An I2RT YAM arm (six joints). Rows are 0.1 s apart.
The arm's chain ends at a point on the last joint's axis. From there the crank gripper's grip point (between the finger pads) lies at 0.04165 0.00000 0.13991 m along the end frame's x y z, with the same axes.
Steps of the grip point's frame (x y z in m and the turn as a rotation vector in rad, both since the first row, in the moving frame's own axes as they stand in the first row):
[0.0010 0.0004 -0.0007 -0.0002 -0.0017 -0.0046]
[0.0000 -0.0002 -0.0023 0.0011 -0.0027 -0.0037]
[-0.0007 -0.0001 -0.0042 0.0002 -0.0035 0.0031]
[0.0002 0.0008 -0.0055 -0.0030 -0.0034 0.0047]
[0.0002 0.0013 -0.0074 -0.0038 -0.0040 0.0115]
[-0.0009 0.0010 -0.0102 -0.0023 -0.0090 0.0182]
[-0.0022 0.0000 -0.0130 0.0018 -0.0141 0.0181]
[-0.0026 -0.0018 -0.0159 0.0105 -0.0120 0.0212]
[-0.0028 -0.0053 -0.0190 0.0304 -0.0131 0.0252]
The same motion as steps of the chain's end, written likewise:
[0.0012 0.0006 -0.0008 -0.0002 -0.0017 -0.0046]
[0.0004 0.0001 -0.0024 0.0011 -0.0027 -0.0037]
[-0.0002 -0.0002 -0.0043 0.0002 -0.0035 0.0031]
[0.0007 0.0002 -0.0056 -0.0030 -0.0034 0.0047]
[0.0008 0.0003 -0.0076 -0.0038 -0.0040 0.0115]
[0.0004 -0.0001 -0.0106 -0.0023 -0.0090 0.0182]
[-0.0002 -0.0005 -0.0136 0.0018 -0.0141 0.0181]
[-0.0009 -0.0012 -0.0164 0.0105 -0.0120 0.0212]
[-0.0010 -0.0021 -0.0195 0.0304 -0.0131 0.0252]

